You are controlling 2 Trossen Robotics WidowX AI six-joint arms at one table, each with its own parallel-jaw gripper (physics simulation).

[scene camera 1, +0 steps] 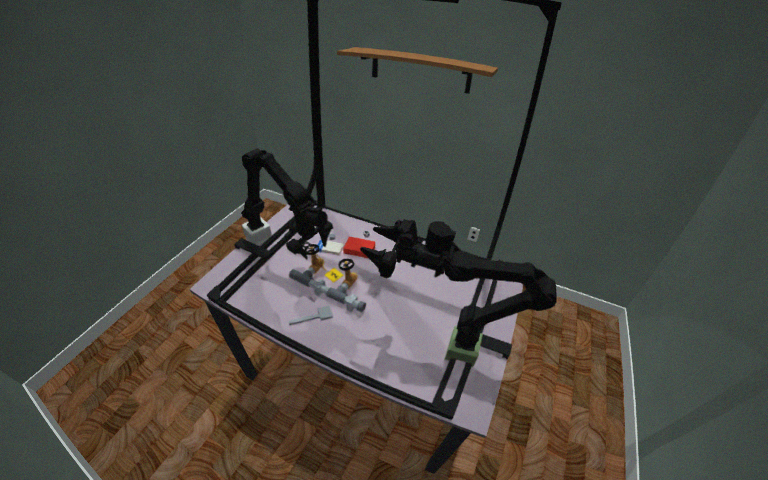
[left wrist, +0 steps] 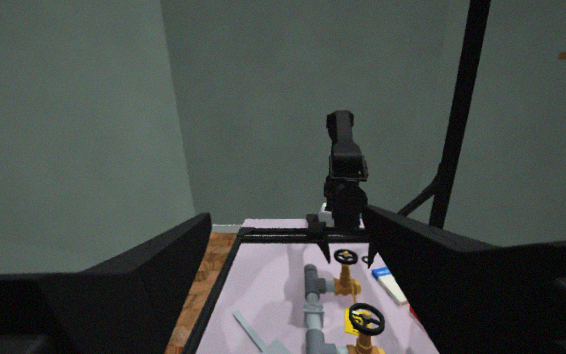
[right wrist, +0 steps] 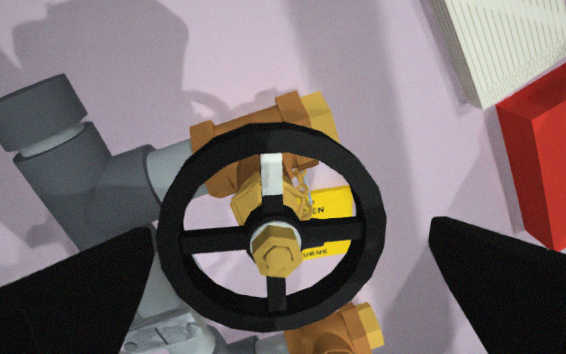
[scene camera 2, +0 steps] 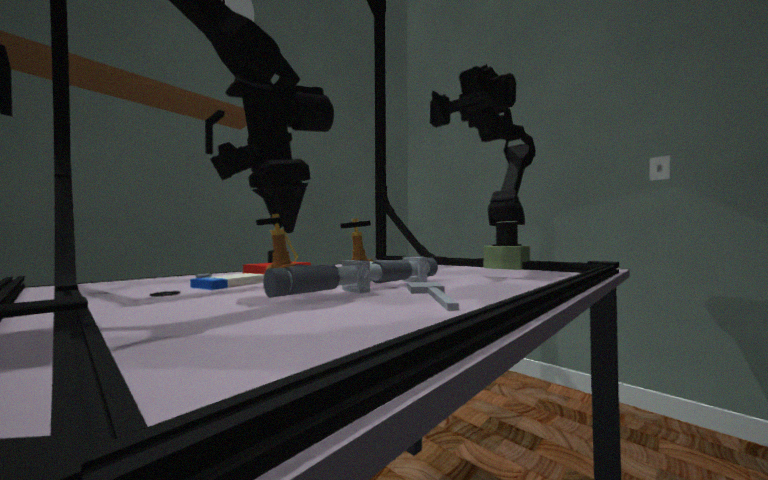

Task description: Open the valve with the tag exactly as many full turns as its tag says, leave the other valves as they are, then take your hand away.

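Places are measured from the left arm's base along level axes (x ahead, y left, z up), in millimetres.
Pixels of known places: left gripper, fingertip midpoint: (scene camera 1: 367,238) (left wrist: 287,215) (scene camera 2: 452,86); right gripper, fingertip midpoint: (scene camera 1: 315,252) (left wrist: 348,265) (right wrist: 293,236) (scene camera 2: 283,230); left arm's base, origin of the base link: (scene camera 1: 466,341) (scene camera 2: 506,245); right arm's base, origin of the base link: (scene camera 1: 255,225).
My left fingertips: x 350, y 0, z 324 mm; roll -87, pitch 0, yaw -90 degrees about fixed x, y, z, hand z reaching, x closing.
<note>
Ahead of a thing's pixels: the offset from my left fingertips to its middle. "pt": to the spot under its first point.
The tagged valve {pt 334 mm down, 272 mm ahead, 157 mm right} (scene camera 1: 317,262) (scene camera 2: 279,249) (left wrist: 346,286) is orange with a black handwheel {pt 273 mm down, 307 mm ahead, 141 mm right} (right wrist: 172,240); one spoke is white and points to the picture's top in the right wrist view. Its yellow tag {384 mm down, 205 mm ahead, 165 mm right} (scene camera 1: 334,275) (left wrist: 353,327) (right wrist: 332,200) lies beside it, its middle hidden behind a spoke in the right wrist view. My right gripper (scene camera 2: 289,229) (left wrist: 348,265) (right wrist: 293,236) is open, pointing down, a finger at either side of the wheel, apart from the rim. An untagged valve {pt 334 mm down, 115 mm ahead, 136 mm right} (scene camera 1: 351,277) (scene camera 2: 357,246) (left wrist: 367,345) (right wrist: 325,330) stands nearby. My left gripper (scene camera 1: 369,240) (left wrist: 287,215) is open and empty, high above the table.
A grey pipe (scene camera 1: 338,295) (scene camera 2: 311,281) (left wrist: 313,320) joins both valves. A flat grey tool {383 mm down, 194 mm ahead, 59 mm left} (scene camera 1: 324,313) (scene camera 2: 441,295) lies in front of it. A red box {373 mm down, 171 mm ahead, 348 mm right} (scene camera 1: 359,246) (right wrist: 530,175) and a white and blue block {380 mm down, 295 mm ahead, 305 mm right} (scene camera 1: 332,247) (left wrist: 390,287) lie behind the valves.
</note>
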